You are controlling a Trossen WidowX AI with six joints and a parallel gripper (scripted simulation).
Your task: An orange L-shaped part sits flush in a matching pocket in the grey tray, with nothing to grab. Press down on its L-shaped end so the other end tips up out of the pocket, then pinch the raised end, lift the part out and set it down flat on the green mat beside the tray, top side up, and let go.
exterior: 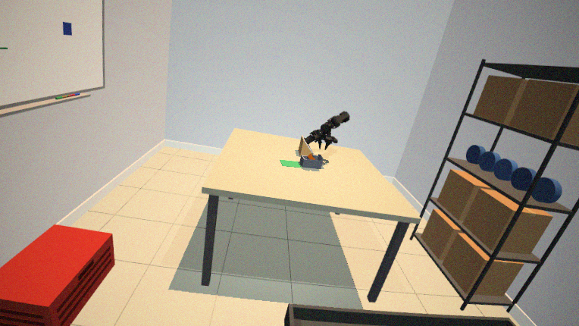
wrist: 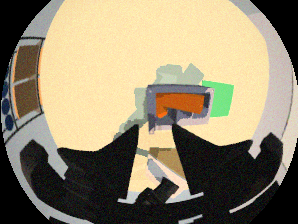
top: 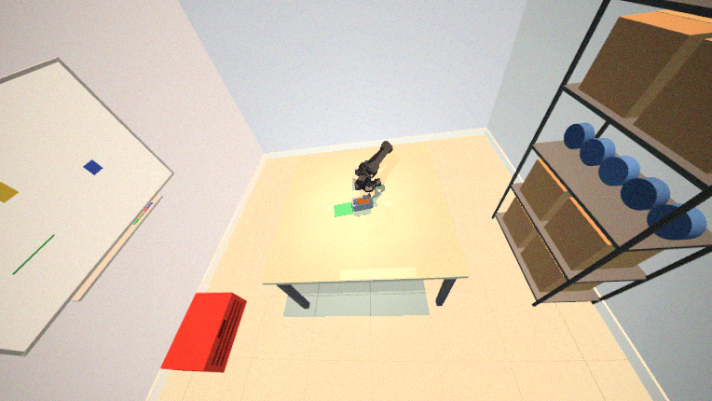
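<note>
Now: gripper tip 100 mm above the orange L-shaped part and 40 mm to the left of it. From my gripper tip the other things lie so: green mat 220 mm to the right, 160 mm below, 20 mm ahead.
</note>
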